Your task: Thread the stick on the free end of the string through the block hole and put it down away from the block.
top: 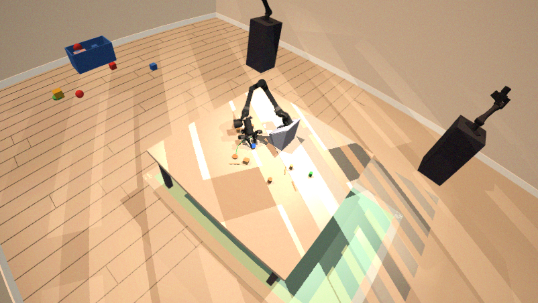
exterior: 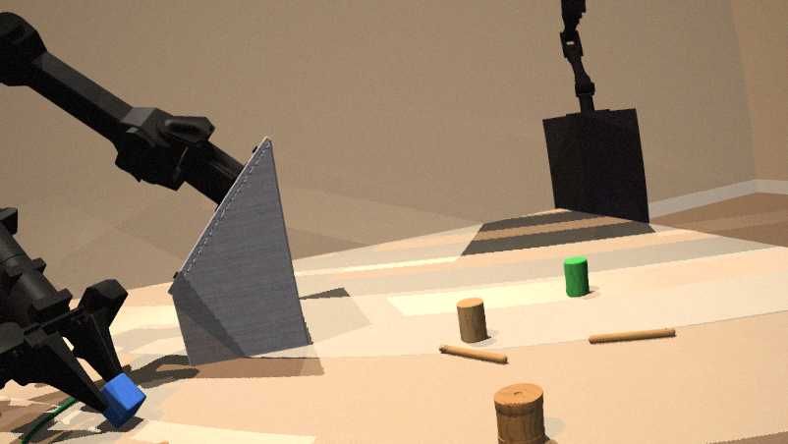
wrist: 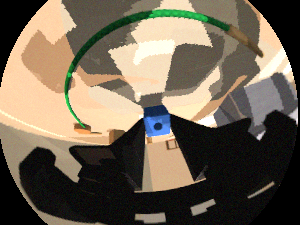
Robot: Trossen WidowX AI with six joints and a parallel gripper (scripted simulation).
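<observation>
The blue cube is right at my gripper tip. Also, from my gripper tip: round wooden button 17 cm ahead, 2 cm to the right, 1 cm below; wooden peg 15 cm behind, 15 cm to the right; wooden block 14 cm ahead, 7 cm to the left.
</observation>
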